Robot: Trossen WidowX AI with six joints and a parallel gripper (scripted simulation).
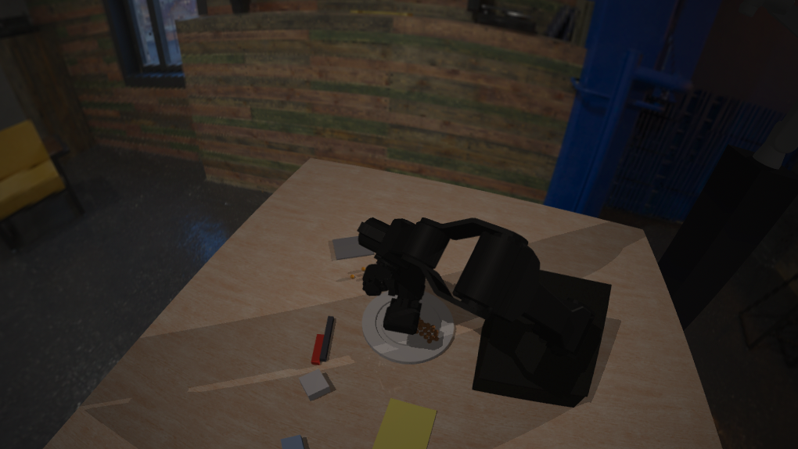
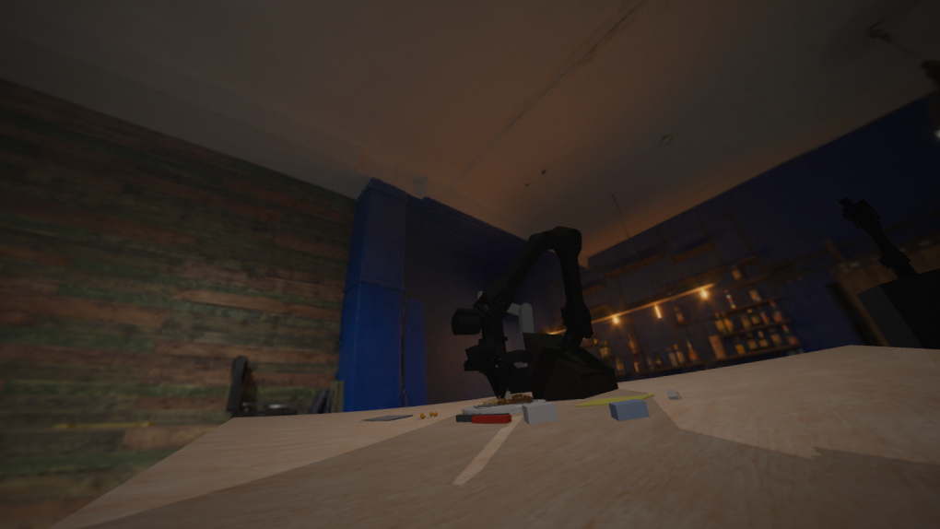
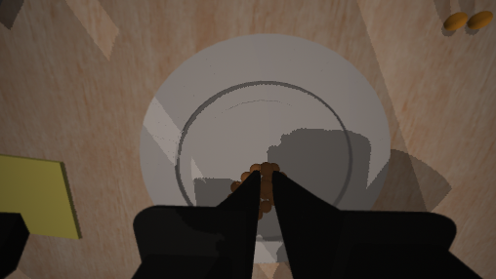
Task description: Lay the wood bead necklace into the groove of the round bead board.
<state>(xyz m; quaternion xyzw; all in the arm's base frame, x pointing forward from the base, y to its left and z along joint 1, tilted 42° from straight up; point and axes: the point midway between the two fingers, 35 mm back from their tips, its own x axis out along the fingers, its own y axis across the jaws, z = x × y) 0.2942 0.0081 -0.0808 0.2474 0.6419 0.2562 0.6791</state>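
Now: the round white bead board 10 mm behind my gripper tip and 20 mm below it. Also, from my gripper tip: grey block: 130 mm ahead, 200 mm to the left, 20 mm below; then dark bar: 150 mm ahead, 100 mm to the left, 20 mm below; then pale cube: 150 mm behind, 110 mm to the right, 10 mm below.
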